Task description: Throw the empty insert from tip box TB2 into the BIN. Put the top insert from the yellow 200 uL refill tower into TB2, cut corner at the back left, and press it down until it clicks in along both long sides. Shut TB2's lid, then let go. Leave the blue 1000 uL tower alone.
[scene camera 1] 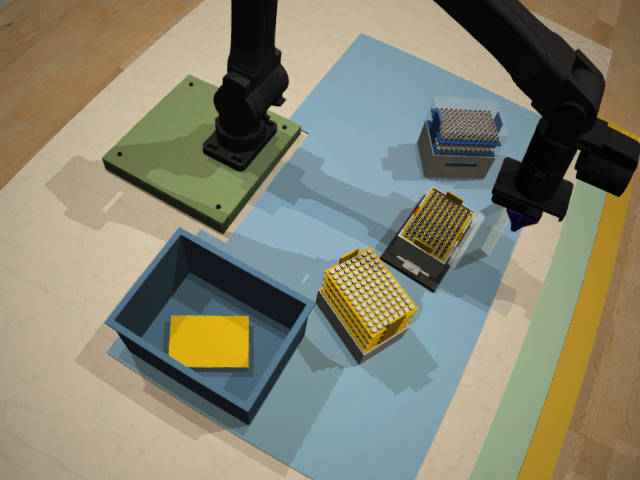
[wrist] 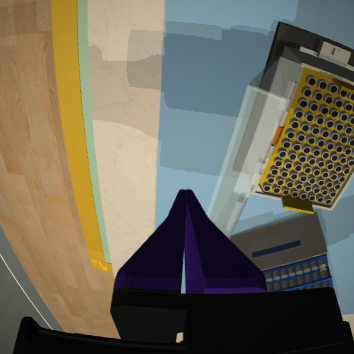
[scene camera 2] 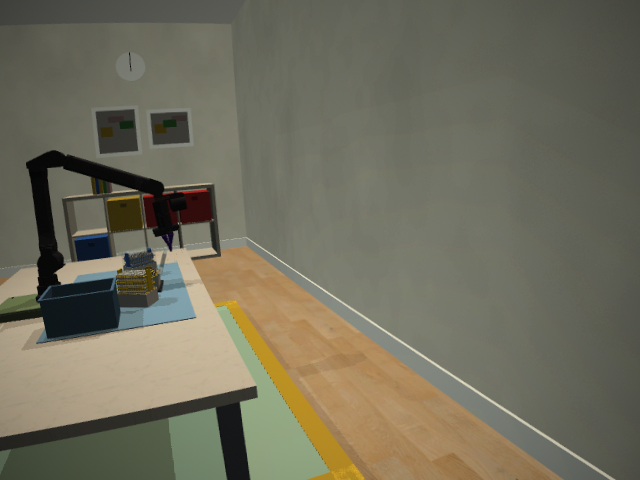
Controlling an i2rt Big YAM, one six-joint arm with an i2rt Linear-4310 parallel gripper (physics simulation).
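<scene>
TB2 (scene camera 1: pixel 436 224) (wrist: pixel 312 145) holds a yellow insert with open-topped holes or tips, level by eye; orange tabs show at its long sides. I cannot tell whether it is clicked in. TB2's clear lid (scene camera 1: pixel 486 237) (wrist: pixel 267 125) stands open along one long side. My gripper (scene camera 1: pixel 514 227) (scene camera 2: pixel 170 250) (wrist: pixel 184 197) is shut and empty, above and beyond the lid's outer side, apart from TB2. The yellow tower (scene camera 1: pixel 369 291) (scene camera 2: pixel 135 284) has several stacked inserts. A yellow insert (scene camera 1: pixel 209 341) lies in the BIN (scene camera 1: pixel 242 279) (scene camera 2: pixel 82 312). The cut corner is unclear.
The blue tower (scene camera 1: pixel 460 162) (scene camera 2: pixel 139 259) (wrist: pixel 285 245) stands beside TB2, with a clear cover in scene camera 1. The arm's base is on a green board (scene camera 1: pixel 170 124). The blue mat (scene camera 1: pixel 341 98) ends near the table's edge.
</scene>
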